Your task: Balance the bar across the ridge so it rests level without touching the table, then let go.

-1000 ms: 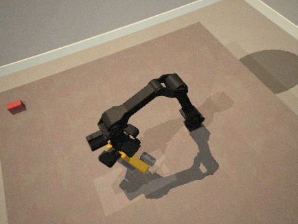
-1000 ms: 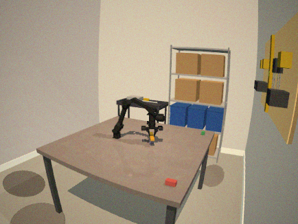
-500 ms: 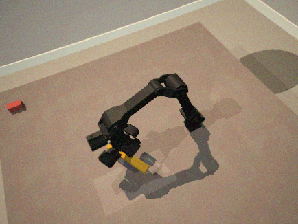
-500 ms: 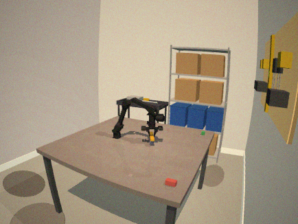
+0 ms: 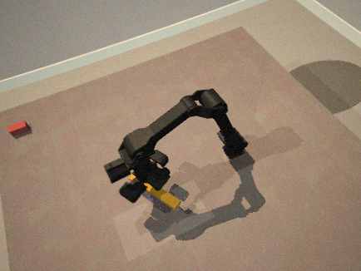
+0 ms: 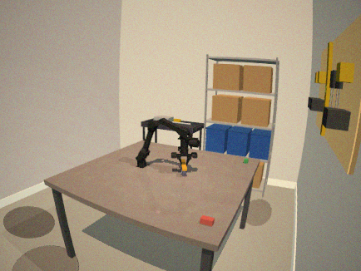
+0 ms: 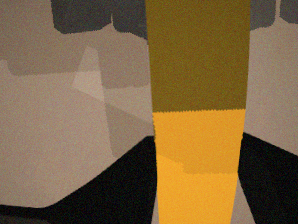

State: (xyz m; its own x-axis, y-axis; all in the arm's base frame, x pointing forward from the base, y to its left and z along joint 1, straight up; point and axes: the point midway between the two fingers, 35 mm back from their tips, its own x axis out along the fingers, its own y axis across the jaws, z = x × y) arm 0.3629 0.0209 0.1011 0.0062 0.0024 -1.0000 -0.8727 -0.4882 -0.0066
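Now: the yellow bar 2 cm to the left of my gripper tip and 1 cm behind it. Also, from my gripper tip: red block: 52 cm to the right, 38 cm ahead, 5 cm below; small green block: 48 cm to the left, 38 cm ahead, 5 cm below.
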